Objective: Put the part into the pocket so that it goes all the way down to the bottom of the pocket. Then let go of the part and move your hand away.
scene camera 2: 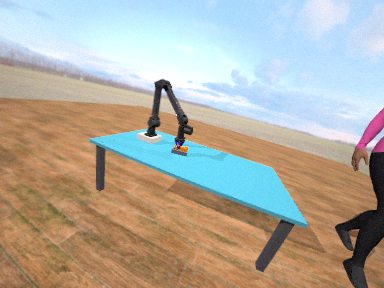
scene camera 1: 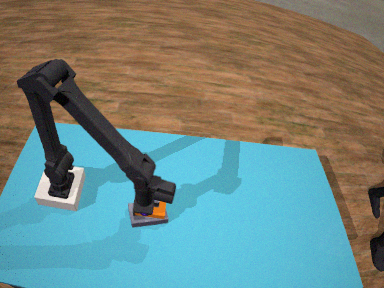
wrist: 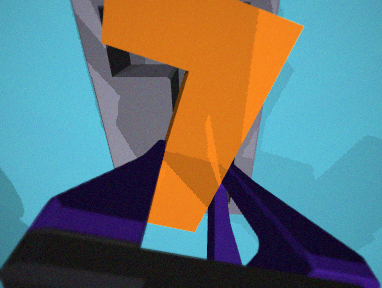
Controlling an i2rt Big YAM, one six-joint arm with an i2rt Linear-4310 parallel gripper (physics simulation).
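Observation:
The orange L-shaped part is between the fingers of my gripper, which is shut on its long leg. The grey block with the pocket is on the table below the part. In the wrist view, the part covers much of the block and is turned relative to the pocket's edges. A dark corner of the pocket shows left of the part. The part appears to be above the pocket; the exact gap or contact is hidden.
The arm's white base stands on the blue table, left of the block. A person stands on the floor past the table's right end; the feet show at the right edge of the first scene view.

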